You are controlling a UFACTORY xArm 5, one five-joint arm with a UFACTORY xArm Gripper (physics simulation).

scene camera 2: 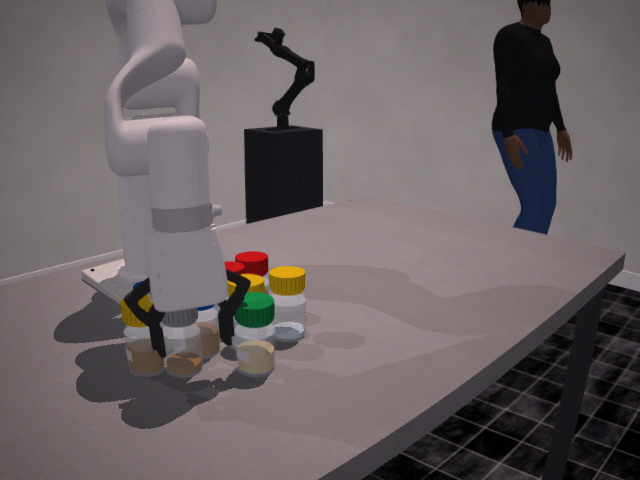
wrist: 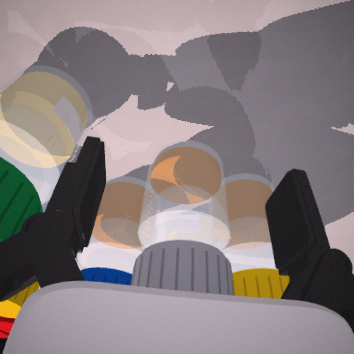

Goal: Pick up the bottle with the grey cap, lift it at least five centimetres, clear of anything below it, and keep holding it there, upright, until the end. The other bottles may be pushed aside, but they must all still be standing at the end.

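Places are measured from the arm's base along level axes (x ahead, y left, z up), in millimetres.
Where they show: gripper, fingertip midpoint: (scene camera 2: 193, 348) (wrist: 193, 173).
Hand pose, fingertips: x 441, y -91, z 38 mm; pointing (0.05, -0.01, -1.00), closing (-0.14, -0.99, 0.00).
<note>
Things, the pixels of their top centre, and the offset from my fingertips. Level surfaces: height alone.
- bottle with the grey cap, top centre: (wrist: 180, 313) (scene camera 2: 177, 300) 49 mm up, 51 mm back, 3 mm left
- blue-capped bottle, top centre: (wrist: 101, 326) (scene camera 2: 197, 285) 49 mm up, 90 mm back, 51 mm left
- green-capped bottle, top centre: (scene camera 2: 253, 298) 53 mm up, 4 mm ahead, 91 mm left
- table, surface height: 56 mm down
The bottle with the grey cap (scene camera 2: 182, 338) (wrist: 182, 267) stands upright on the table, brown contents at its bottom. My gripper (scene camera 2: 194, 347) (wrist: 193, 173) is open and empty, its fingers low on either side of this bottle with gaps to it. The gripper body hides the top of the cap in the wrist view. A yellow-capped bottle (scene camera 2: 145, 356) (wrist: 260, 283) stands close on one side, beside one finger. A blue-capped bottle (scene camera 2: 208, 335) (wrist: 107, 275) stands close behind. A green-capped bottle (scene camera 2: 254, 310) (wrist: 15, 200) stands upright outside the other finger.
Farther back stand a yellow-capped bottle (scene camera 2: 287, 281), another yellow-capped bottle (scene camera 2: 250, 283) and two red-capped bottles (scene camera 2: 251, 263) (scene camera 2: 235, 267). Another blue cap (scene camera 2: 138, 286) shows partly behind the gripper. The table (scene camera 2: 413, 330) has its edge at the right. A black pedestal (scene camera 2: 283, 175) and a person (scene camera 2: 524, 82) are beyond it.
</note>
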